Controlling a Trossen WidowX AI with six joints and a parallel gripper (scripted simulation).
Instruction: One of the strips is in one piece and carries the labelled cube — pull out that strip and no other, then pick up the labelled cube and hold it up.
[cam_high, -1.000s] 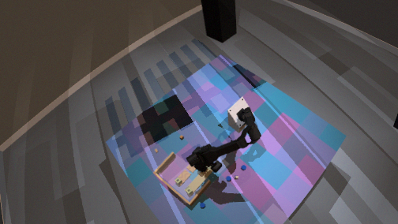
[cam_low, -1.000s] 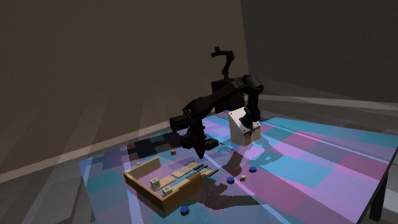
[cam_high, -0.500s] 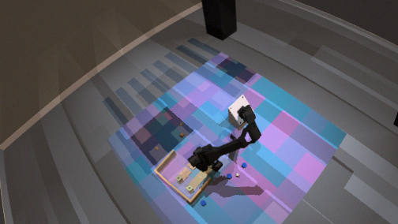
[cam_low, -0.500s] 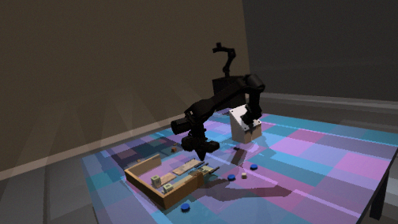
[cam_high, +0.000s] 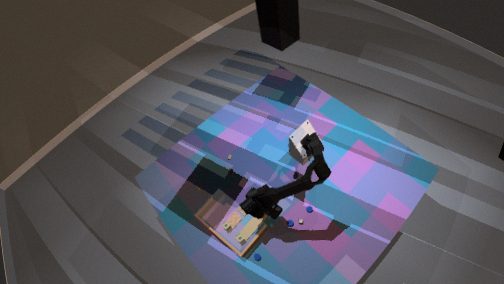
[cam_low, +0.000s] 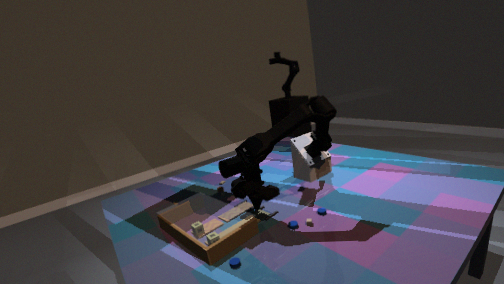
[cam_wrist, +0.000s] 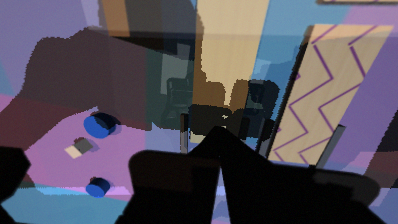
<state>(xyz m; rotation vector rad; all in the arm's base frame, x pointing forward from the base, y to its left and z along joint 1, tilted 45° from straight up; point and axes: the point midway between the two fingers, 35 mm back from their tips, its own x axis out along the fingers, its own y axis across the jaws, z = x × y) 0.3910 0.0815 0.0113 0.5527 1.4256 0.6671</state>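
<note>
Right now my gripper tip is 9 cm short of the strip, 3 cm above it and 1 cm to the right of it. Round my gripper tip: cream cube 17 cm to the left, 7 cm behind, 2 cm below.
</note>
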